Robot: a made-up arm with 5 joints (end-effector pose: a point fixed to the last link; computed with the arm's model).
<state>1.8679 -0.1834 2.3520 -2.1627 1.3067</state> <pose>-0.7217 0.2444 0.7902 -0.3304 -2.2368 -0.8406</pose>
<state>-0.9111 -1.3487 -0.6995 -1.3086 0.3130</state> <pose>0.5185 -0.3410 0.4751 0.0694 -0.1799 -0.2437</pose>
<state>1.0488 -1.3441 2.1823 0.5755 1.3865</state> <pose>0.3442 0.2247 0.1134 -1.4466 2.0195 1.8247</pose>
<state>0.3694 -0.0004 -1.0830 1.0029 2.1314</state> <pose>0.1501 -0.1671 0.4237 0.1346 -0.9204 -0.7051</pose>
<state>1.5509 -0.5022 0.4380 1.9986 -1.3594</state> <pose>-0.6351 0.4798 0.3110 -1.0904 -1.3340 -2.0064</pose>
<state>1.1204 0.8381 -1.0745 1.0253 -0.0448</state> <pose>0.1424 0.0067 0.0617 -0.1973 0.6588 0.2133</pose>
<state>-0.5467 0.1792 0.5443 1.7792 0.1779</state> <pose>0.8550 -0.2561 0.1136 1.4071 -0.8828 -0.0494</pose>
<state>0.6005 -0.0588 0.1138 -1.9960 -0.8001</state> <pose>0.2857 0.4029 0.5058 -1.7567 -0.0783 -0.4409</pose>
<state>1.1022 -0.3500 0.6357 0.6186 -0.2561</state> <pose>0.2473 0.7997 0.1993 1.0584 0.1265 1.2080</pose>
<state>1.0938 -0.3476 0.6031 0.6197 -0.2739</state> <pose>0.2420 0.7948 0.1814 1.0315 0.1683 1.2092</pose>
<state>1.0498 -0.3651 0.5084 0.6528 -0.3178</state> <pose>0.2322 0.7792 0.1330 1.0113 0.2974 1.1875</pose>
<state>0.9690 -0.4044 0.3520 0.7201 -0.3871</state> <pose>0.2057 0.7478 0.0655 1.0173 0.5116 1.1379</pose>
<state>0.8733 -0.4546 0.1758 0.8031 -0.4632</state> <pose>0.1586 0.7087 0.0141 1.0635 0.7474 1.0732</pose>
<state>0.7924 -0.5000 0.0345 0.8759 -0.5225</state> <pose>0.1111 0.6788 -0.0040 1.1331 0.9290 1.0172</pose>
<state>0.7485 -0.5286 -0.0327 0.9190 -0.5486</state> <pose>0.0876 0.6681 -0.0019 1.1908 1.0110 0.9868</pose>
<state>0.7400 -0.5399 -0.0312 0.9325 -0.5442</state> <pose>0.0905 0.6732 0.0036 1.2215 1.0062 0.9796</pose>
